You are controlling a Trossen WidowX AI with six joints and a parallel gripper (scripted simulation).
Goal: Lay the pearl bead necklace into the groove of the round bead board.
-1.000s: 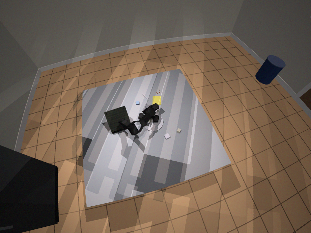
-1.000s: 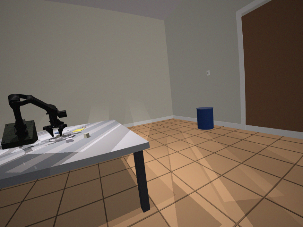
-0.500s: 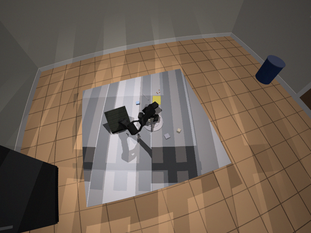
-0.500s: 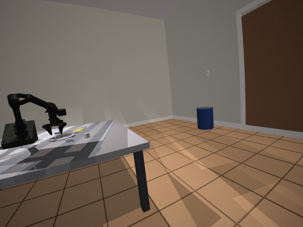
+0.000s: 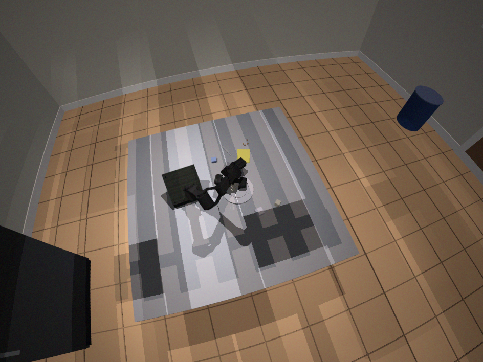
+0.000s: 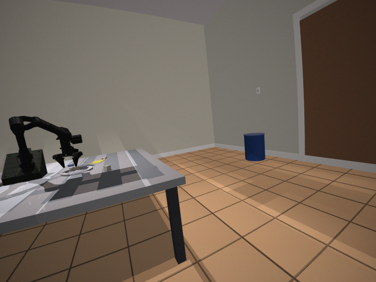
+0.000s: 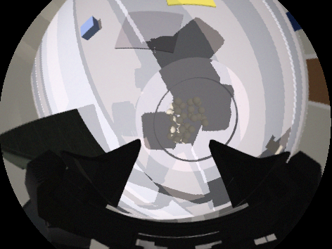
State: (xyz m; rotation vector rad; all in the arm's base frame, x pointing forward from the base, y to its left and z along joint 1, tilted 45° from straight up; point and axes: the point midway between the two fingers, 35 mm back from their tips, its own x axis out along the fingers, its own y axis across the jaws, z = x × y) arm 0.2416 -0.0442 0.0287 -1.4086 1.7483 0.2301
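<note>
Now: gripper tip 40 mm short of the round bead board, 30 mm above it and 10 mm to the left of it. Also, from my gripper tip: grey card: 170 mm to the left, 50 mm ahead, 40 mm below; blue block: 270 mm to the left, 40 mm behind, 30 mm below; white block: 200 mm to the right, 110 mm ahead, 30 mm below.
</note>
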